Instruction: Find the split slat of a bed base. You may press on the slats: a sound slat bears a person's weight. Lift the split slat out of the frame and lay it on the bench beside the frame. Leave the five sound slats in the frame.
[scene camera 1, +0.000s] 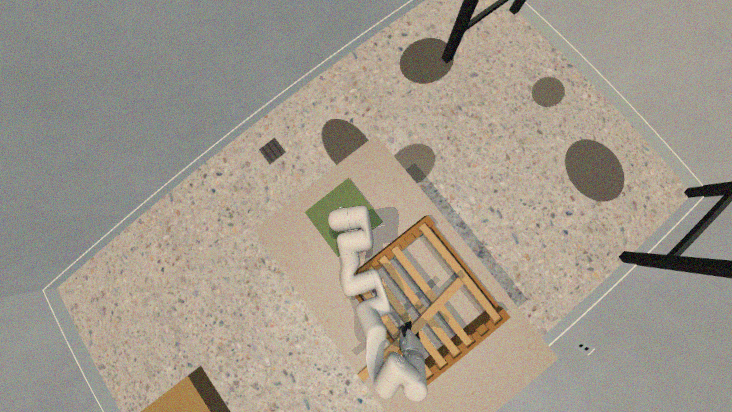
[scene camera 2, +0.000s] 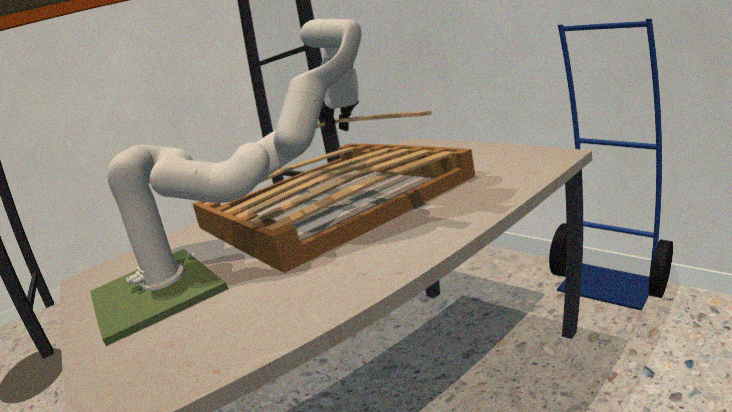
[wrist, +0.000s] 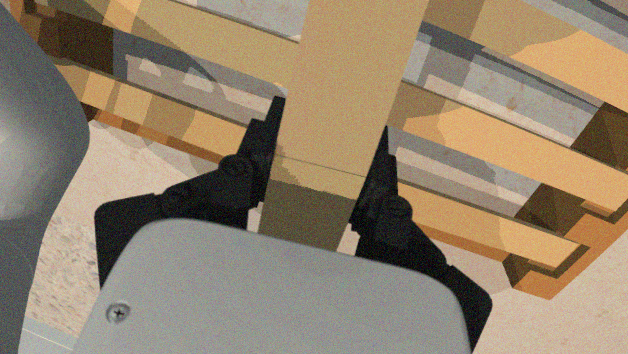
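My gripper (scene camera 1: 406, 328) (scene camera 2: 345, 118) (wrist: 323, 133) is shut on a light wooden slat (scene camera 1: 440, 304) (scene camera 2: 396, 116) (wrist: 352, 65), near its middle. The slat is held level, clearly above the bed base frame (scene camera 1: 404, 239) (scene camera 2: 327, 250) (wrist: 550, 287) and crosswise over its slats. A thin line crosses the held slat between the fingers. In scene camera 1 its lower left end reaches out past the frame's side. Several other slats (scene camera 1: 409, 276) (scene camera 2: 307, 186) (wrist: 500, 145) lie in the frame. The arm hides part of the frame in scene camera 1.
The bench (scene camera 1: 491, 371) (scene camera 2: 256, 327) extends around the frame. The arm stands on a green base plate (scene camera 1: 325, 210) (scene camera 2: 115, 314) at one end. A blue hand truck (scene camera 2: 604, 25) stands behind the bench, near the wall. Black uprights (scene camera 1: 458, 30) (scene camera 2: 256, 71) stand around the bench.
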